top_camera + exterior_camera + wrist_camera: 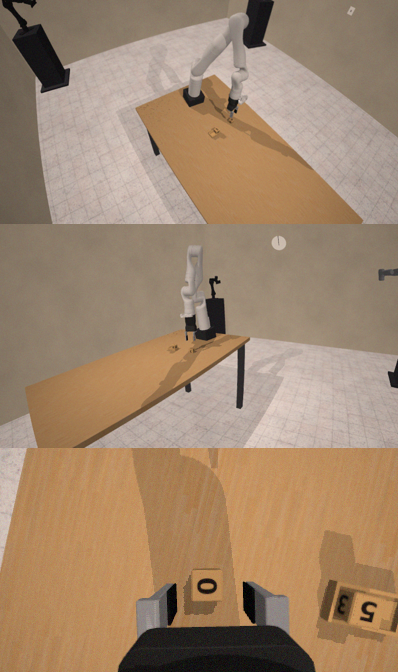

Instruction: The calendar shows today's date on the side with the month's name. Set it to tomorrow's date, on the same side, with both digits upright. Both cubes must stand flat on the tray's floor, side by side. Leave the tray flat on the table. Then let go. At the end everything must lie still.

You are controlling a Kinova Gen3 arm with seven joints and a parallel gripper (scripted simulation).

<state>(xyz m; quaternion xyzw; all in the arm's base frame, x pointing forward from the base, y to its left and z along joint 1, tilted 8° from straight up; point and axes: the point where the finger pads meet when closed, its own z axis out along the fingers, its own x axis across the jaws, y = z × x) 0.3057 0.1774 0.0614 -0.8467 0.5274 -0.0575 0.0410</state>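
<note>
The wooden date cube is 90 mm below my hand. Round my hand: wooden tray: 50 mm ahead, 160 mm to the right, 100 mm below.
</note>
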